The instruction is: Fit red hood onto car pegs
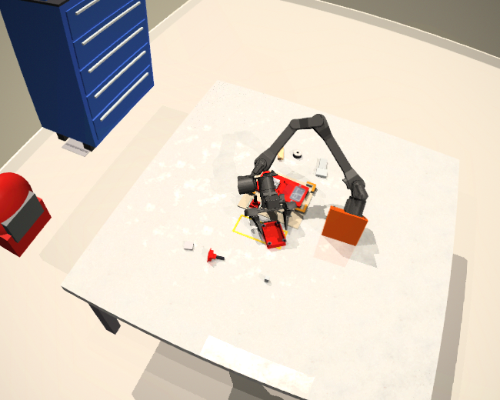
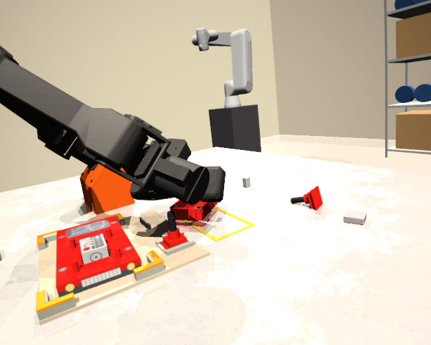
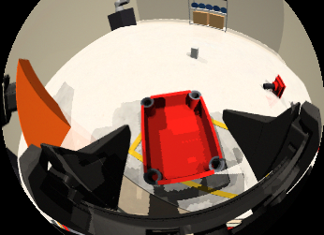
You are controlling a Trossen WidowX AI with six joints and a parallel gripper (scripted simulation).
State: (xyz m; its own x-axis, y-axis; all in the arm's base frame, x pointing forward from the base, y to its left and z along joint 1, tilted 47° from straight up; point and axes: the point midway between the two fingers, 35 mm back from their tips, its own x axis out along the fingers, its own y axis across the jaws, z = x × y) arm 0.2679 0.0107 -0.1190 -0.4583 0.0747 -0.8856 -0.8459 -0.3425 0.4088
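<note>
Right now the hood is 20 mm below my gripper tip. From my gripper tip the other things lie so: grey engine block 220 mm to the right, 70 mm ahead, 10 mm below.
</note>
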